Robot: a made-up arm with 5 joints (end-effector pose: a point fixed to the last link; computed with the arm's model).
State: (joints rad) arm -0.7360 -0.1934 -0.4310 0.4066 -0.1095
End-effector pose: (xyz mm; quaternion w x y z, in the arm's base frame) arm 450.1 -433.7 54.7 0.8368 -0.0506 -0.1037 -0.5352
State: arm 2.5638 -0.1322 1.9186 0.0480 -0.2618
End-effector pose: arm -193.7 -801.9 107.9 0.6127 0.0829 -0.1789 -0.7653
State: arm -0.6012 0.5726 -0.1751 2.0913 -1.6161
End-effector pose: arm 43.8 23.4 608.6 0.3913 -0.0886 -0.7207 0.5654
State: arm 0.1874 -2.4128 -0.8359 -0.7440 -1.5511
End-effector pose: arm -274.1 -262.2 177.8 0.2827 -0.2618 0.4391 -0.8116
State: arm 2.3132 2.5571 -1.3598 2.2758 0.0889
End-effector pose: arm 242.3 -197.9 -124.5 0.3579 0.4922 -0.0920 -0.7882
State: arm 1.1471 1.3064 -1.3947 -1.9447 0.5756
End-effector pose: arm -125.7 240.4 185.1 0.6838 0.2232 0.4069 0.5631
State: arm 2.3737 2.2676 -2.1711 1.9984 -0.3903
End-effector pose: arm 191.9 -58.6 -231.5 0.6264 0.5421 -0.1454 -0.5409
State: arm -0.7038 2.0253 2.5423 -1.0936 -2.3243
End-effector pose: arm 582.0 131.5 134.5 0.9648 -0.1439 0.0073 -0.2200
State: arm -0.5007 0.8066 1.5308 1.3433 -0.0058
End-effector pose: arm 135.2 788.8 309.0 0.4978 0.0223 -0.6584 0.5641
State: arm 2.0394 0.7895 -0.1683 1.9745 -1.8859
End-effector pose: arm 9.0 -46.1 648.2 0.5625 -0.6027 0.2251 -0.5193
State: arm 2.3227 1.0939 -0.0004 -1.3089 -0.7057
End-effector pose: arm -403.3 135.8 267.5 0.4055 0.0445 0.3554 0.8410
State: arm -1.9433 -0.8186 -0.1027 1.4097 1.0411
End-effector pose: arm -45.1 -713.9 -126.1 0.3188 -0.4896 0.2894 -0.7582
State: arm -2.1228 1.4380 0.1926 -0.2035 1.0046
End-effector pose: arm 146.3 -514.5 622.5 0.1384 -0.6890 0.1334 -0.6988
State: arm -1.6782 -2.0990 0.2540 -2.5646 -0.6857
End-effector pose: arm 205.4 -27.2 149.2 0.5172 -0.3621 -0.6713 -0.3883
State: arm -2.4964 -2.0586 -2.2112 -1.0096 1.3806
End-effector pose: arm 211.7 174.4 394.3 0.3813 -0.6823 -0.6030 -0.1597
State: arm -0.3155 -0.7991 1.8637 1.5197 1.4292
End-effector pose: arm 322.0 760.9 568.1 0.9089 0.1297 -0.3944 -0.0386
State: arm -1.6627 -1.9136 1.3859 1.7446 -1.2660
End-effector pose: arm 541.1 -372.8 -100.0 0.0447 0.6085 -0.7328 -0.3013
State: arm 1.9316 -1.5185 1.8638 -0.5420 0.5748
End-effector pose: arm -470.9 -496.9 367.8 0.4503 0.0821 -0.3900 -0.7990
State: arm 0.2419 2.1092 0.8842 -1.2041 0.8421
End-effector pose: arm 164.8 457.4 332.0 0.5870 -0.6743 -0.4302 -0.1251
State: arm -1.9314 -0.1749 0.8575 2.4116 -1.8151
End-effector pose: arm 157.3 -366.5 471.8 0.5478 -0.0221 -0.6955 0.4643
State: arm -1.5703 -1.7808 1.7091 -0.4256 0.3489
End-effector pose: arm 698.0 200.3 368.3 0.7452 0.6290 0.0432 0.2172
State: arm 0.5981 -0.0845 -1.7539 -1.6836 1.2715
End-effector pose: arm -68.3 197.6 -71.0 0.6651 -0.0172 0.7441 0.0611
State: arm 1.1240 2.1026 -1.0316 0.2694 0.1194
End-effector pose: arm 228.1 -287.7 502.6 0.4809 0.7335 -0.4681 -0.1081
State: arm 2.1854 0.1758 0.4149 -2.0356 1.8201
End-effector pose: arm -71.2 -187.2 64.1 0.5019 0.6272 0.3225 -0.5008
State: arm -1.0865 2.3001 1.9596 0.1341 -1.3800
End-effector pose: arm 800.2 246.2 20.9 0.8543 -0.4595 0.0959 0.2235
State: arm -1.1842 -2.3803 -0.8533 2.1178 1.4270
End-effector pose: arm -54.3 -137.9 -435.9 0.5443 -0.7369 0.3994 -0.0355
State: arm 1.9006 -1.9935 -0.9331 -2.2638 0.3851
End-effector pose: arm -244.7 -133.1 114.5 0.0251 0.5873 -0.6040 0.5382
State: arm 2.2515 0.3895 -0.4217 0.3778 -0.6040
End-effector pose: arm -293.9 449.0 415.2 0.4546 0.4882 0.0672 0.7419
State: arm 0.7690 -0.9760 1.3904 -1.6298 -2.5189
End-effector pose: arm -238.1 107.3 -110.4 0.4339 -0.1807 0.7945 -0.3844
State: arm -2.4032 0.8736 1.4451 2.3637 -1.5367
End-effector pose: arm 410.7 -156.7 455.8 0.6898 -0.0801 -0.3499 0.6287
